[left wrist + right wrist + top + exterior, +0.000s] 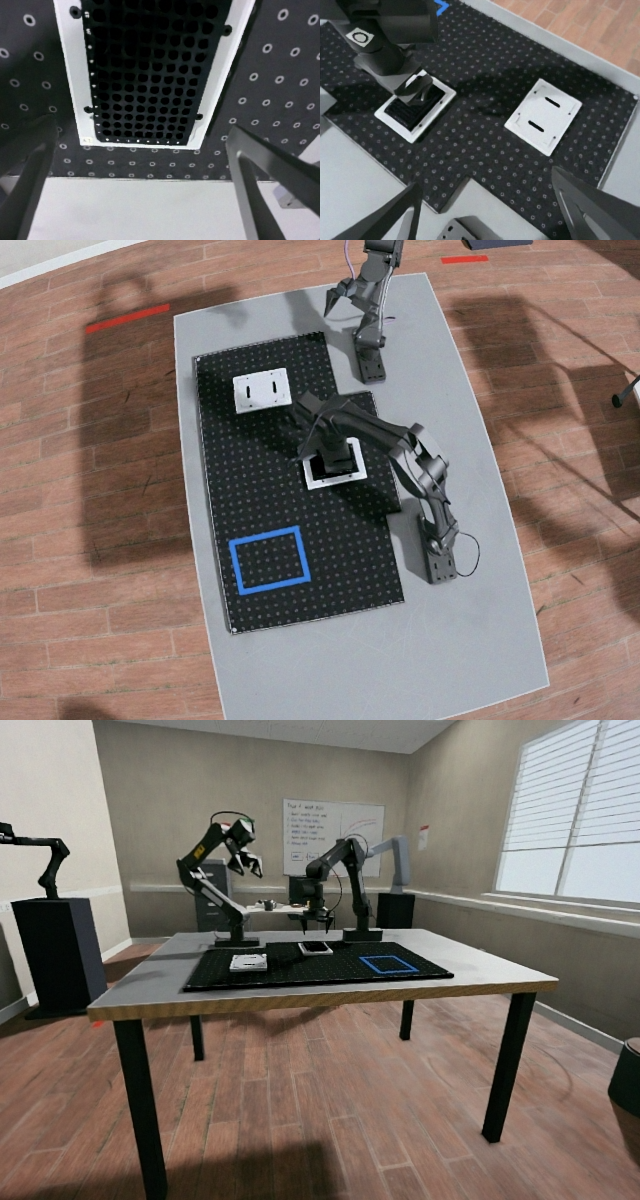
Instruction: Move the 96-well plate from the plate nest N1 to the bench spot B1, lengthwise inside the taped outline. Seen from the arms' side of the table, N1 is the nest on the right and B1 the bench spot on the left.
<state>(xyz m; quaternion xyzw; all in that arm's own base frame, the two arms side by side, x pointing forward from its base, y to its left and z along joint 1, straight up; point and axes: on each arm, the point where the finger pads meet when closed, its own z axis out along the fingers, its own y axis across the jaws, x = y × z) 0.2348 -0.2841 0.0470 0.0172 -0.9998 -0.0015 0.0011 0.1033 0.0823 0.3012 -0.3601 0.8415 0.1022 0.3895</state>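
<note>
Now: the black 96-well plate 60 mm below my left hand.
</note>
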